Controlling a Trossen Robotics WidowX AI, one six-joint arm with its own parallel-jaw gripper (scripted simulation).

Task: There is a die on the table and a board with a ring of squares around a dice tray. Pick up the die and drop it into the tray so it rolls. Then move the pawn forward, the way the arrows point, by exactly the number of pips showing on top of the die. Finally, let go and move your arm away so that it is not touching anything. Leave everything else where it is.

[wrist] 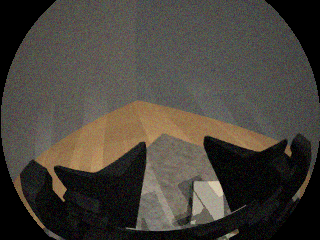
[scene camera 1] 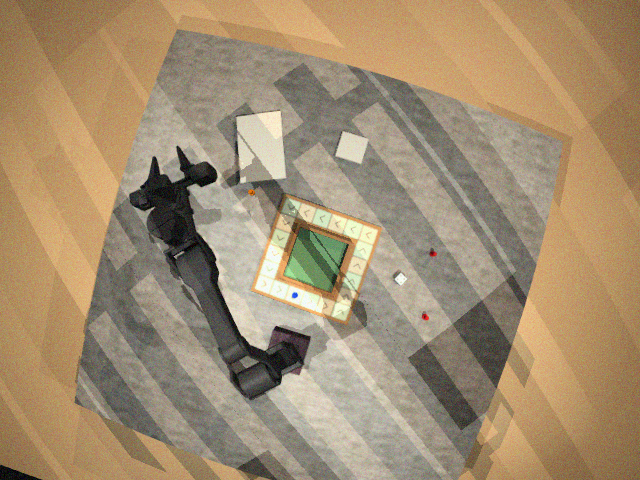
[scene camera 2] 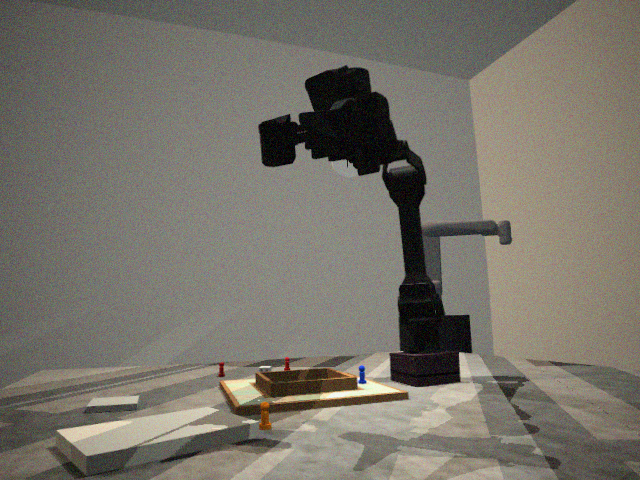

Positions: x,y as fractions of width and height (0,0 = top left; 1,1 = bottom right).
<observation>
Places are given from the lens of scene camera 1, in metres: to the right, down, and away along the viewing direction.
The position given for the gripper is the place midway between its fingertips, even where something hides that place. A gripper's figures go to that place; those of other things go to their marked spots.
gripper (scene camera 1: 0.26,0.32): -0.33, -0.19, 0.86
large white slab (scene camera 1: 0.41,0.29): -0.17, -0.28, 1.20
</observation>
